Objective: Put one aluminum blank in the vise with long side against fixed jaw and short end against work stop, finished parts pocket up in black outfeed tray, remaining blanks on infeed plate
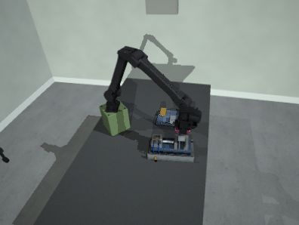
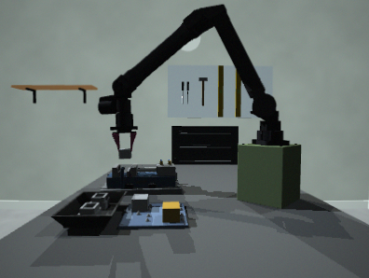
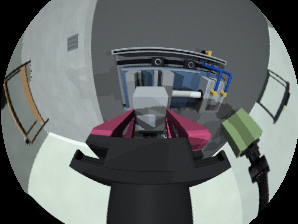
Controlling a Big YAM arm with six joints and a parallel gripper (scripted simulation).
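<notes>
Now: hand 2 cm above the gray aluminum blank. Also, from my hand: vise 12 cm below, 7 cm behind, 1 cm to the left; yellow brass blank 39 cm to the left, 14 cm behind, 13 cm below.
</notes>
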